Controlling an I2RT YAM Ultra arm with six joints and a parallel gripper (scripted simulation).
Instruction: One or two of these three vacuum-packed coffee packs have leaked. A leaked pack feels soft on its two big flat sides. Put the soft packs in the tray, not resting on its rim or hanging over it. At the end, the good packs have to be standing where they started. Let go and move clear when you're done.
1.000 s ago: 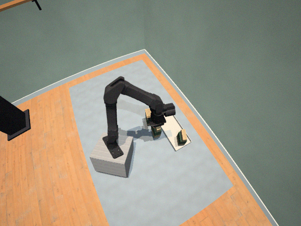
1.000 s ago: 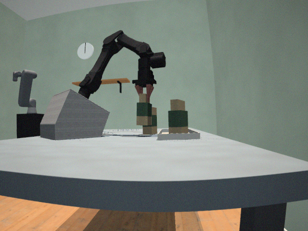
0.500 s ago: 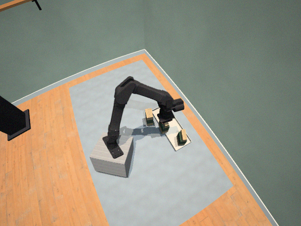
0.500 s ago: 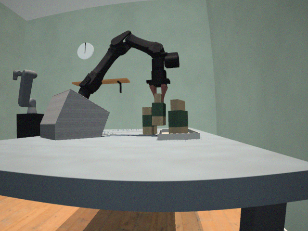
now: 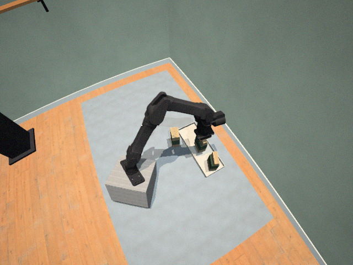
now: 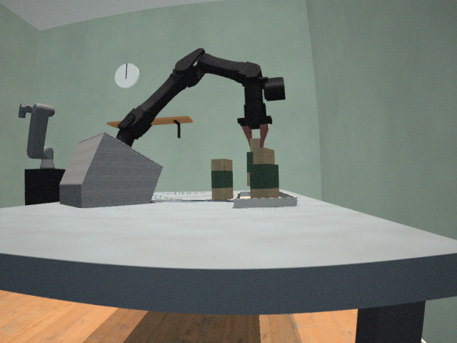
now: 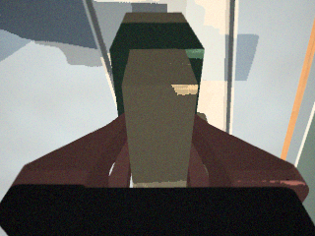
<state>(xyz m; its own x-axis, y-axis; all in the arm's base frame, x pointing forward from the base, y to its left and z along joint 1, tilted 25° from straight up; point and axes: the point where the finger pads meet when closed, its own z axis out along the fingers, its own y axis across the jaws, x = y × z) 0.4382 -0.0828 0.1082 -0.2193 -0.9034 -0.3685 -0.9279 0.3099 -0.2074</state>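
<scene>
The white tray is 160 mm below my hand, 10 mm to the left of it and 10 mm ahead of it.
</scene>
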